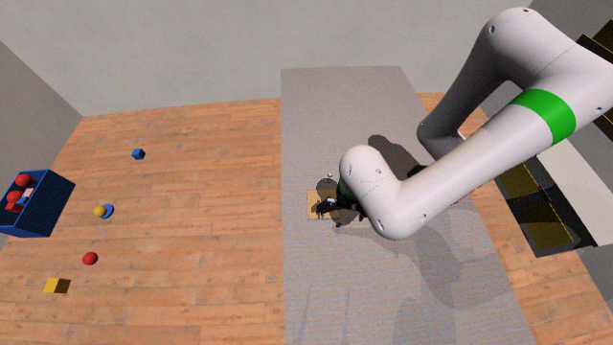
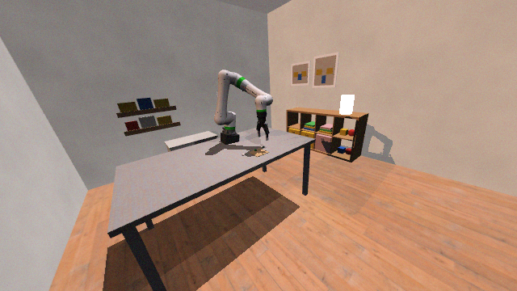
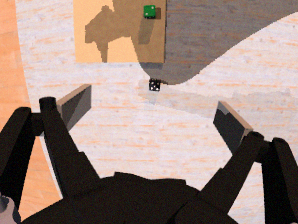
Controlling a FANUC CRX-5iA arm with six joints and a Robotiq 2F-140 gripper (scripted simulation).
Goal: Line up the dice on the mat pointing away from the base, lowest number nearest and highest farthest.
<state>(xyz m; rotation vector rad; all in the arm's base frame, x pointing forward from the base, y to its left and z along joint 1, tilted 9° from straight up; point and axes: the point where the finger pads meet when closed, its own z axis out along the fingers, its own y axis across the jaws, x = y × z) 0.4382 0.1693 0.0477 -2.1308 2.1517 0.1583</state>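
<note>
My hand is 100 mm above the black die. Round my hand: green die 110 mm to the right, 100 mm below, 20 mm ahead; then tan mat 110 mm below, 100 mm to the right, 70 mm ahead; then white die 250 mm to the right, 100 mm below, 30 mm ahead.
</note>
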